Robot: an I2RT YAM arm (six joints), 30 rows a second.
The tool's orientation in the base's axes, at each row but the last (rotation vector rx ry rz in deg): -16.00, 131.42, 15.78; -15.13, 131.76, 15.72; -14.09, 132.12, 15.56; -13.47, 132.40, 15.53; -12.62, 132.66, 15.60; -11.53, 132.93, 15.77; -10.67, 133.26, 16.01; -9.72, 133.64, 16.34; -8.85, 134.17, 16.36; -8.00, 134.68, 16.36; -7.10, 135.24, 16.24; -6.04, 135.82, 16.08
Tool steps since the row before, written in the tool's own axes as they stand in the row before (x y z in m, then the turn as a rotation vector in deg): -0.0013, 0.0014, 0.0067, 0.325, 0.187, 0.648; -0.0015, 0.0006, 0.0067, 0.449, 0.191, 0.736; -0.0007, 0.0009, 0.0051, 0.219, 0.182, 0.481; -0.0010, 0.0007, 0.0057, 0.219, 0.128, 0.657; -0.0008, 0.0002, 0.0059, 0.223, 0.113, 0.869; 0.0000, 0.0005, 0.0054, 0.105, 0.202, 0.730; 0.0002, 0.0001, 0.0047, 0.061, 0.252, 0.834; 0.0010, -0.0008, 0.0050, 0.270, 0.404, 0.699; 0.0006, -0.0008, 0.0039, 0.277, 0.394, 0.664; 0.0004, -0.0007, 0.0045, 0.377, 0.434, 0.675; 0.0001, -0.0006, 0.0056, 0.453, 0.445, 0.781; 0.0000, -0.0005, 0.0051, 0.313, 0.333, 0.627
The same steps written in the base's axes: 0.0051, 0.0034, -0.0033, 0.181, 0.325, -0.650; 0.0055, 0.0026, -0.0033, 0.158, 0.341, -0.799; 0.0038, 0.0023, -0.0028, 0.138, 0.284, -0.461; 0.0044, 0.0023, -0.0030, 0.274, 0.279, -0.586; 0.0046, 0.0018, -0.0034, 0.421, 0.320, -0.733; 0.0036, 0.0019, -0.0036, 0.386, 0.377, -0.542; 0.0031, 0.0013, -0.0033, 0.477, 0.454, -0.574; 0.0029, 0.0005, -0.0042, 0.207, 0.559, -0.608; 0.0024, 0.0002, -0.0032, 0.180, 0.541, -0.590; 0.0029, 0.0004, -0.0035, 0.109, 0.580, -0.661; 0.0038, 0.0008, -0.0041, 0.124, 0.616, -0.786; 0.0035, 0.0007, -0.0037, 0.140, 0.471, -0.601
